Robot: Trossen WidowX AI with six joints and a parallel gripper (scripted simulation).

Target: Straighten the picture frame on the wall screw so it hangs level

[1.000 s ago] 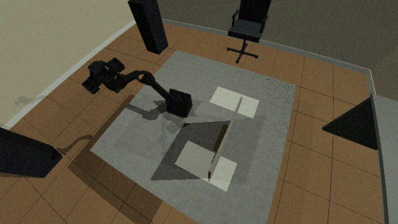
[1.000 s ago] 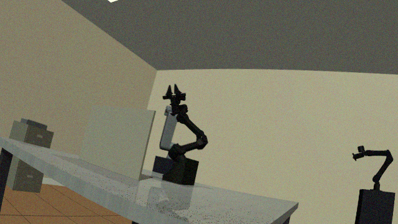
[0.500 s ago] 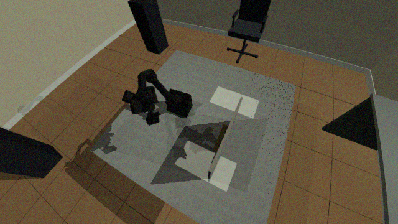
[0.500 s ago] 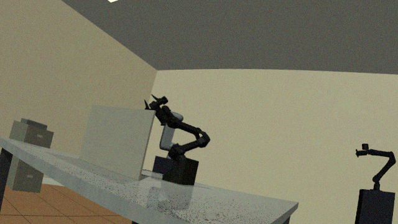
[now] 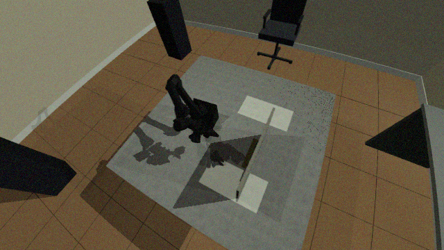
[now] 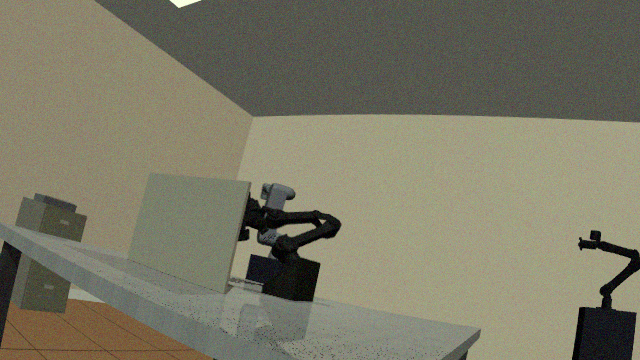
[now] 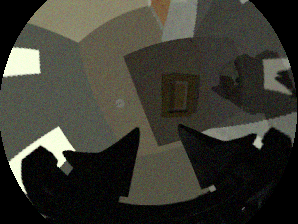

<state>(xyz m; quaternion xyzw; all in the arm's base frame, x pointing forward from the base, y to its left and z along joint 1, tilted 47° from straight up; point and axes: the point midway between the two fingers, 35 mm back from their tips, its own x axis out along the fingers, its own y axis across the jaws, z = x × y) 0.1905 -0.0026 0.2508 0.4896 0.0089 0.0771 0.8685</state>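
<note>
Now: gripper tip 200 mm short of the picture frame, 20 mm to the right of it and 100 mm above it. Round my gripper tip: thin upright wall panel: 210 mm ahead, 30 mm to the left, 100 mm below.
</note>
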